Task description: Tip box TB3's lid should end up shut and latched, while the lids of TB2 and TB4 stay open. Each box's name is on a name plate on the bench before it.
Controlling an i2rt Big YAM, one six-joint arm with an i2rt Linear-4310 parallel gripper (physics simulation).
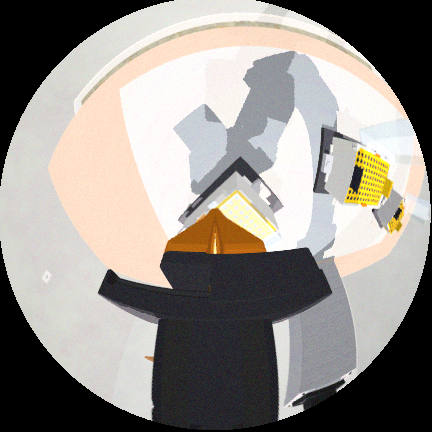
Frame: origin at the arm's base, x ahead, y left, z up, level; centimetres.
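Where they show: gripper, fingertip midpoint: (pixel 214 213).
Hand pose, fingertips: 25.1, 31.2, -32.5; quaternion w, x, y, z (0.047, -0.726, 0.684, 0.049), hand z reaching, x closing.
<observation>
Each offset is from my fingertips to the top centre of the thing, as dx, dy, dz. Level surfaces: height alone.
My gripper (pixel 214 213) is shut and empty, its orange fingertips at or just above the near edge of the nearest tip box, partly hiding it. That box's yellow rack (pixel 246 214) looks pale, as if seen through a clear lid; I cannot tell whether the lid is latched. A second tip box @(+6.6, -22.2, -1.2) (pixel 343 170) stands to the right, its yellow rack in strong colour, with a clear lid panel (pixel 384 133) standing open beyond it. A third, smaller-looking tip box @(+3.1, -47.2, -1.2) (pixel 386 212) is at the far right, with another clear panel (pixel 419 205) beside it. No name plate is readable.
The boxes stand on a white mat @(dz -7.8) (pixel 150 115) on a peach bench top @(dz -8.1) (pixel 82 165). Grey arm shadows fall across the mat. A pale raised edge runs along the far side of the bench. A grey arm link (pixel 325 325) shows at the lower right.
</observation>
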